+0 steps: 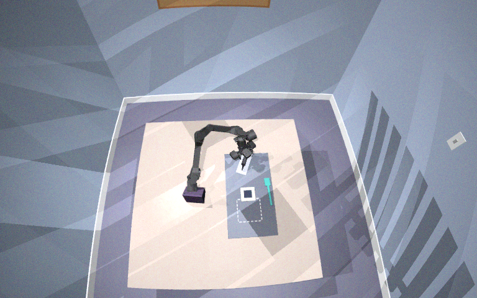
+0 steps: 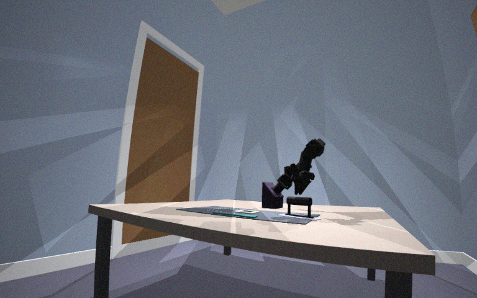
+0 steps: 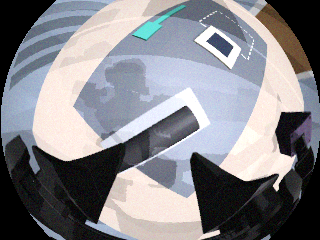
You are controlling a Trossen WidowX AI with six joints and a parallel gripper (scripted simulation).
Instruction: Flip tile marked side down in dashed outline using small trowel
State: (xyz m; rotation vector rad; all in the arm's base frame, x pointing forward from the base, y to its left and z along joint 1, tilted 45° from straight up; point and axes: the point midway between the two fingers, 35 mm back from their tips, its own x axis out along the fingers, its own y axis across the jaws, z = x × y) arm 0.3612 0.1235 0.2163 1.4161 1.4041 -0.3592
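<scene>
Now: the grey mat 30 mm ahead of my gripper tip, 240 mm to the right of it and 120 mm below it. Round my gripper tip: teal trowel (170 mm ahead, 220 mm to the right, 100 mm below); then white tile (10 mm ahead, 250 mm to the right, 100 mm below).
</scene>
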